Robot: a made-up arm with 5 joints.
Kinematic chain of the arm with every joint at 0, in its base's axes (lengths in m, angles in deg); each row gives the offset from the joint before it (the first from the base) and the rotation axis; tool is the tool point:
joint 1: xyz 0 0 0.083 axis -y
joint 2: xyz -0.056 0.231 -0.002 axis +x
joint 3: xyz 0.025 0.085 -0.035 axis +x
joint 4: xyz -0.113 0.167 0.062 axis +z
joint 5: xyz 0.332 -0.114 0 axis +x
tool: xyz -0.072 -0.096 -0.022
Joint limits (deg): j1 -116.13..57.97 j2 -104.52..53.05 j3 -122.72..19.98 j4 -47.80..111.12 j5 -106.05..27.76
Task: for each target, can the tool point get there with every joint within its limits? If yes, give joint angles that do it. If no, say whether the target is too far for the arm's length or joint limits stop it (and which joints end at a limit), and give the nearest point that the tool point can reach.
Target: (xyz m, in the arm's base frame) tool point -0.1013 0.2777 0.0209
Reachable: yes | joints -101.38 -91.19 -68.21 -8.88 6.02
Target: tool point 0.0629 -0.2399 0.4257
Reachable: no: joint limits stop it (at a limit: joint 2, joint 3, joint 4) | nearest point 0.0476 -0.1745 0.3424 | short by 0.107 m
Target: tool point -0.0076 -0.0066 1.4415
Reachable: no: too far | nearest point -0.0030 0.2907 0.6234 | short by 0.870 m
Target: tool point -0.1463 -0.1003 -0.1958
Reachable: yes | joints -50.54 -78.87 -74.82 76.02 0.87
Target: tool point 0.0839 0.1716 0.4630
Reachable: no: joint limits stop it (at a limit: joint 2, joint 3) | nearest point 0.0789 0.2336 0.4402 | short by 0.066 m
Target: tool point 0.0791 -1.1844 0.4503
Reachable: no: too far | nearest point -0.0234 -0.3089 0.2190 | short by 0.911 m
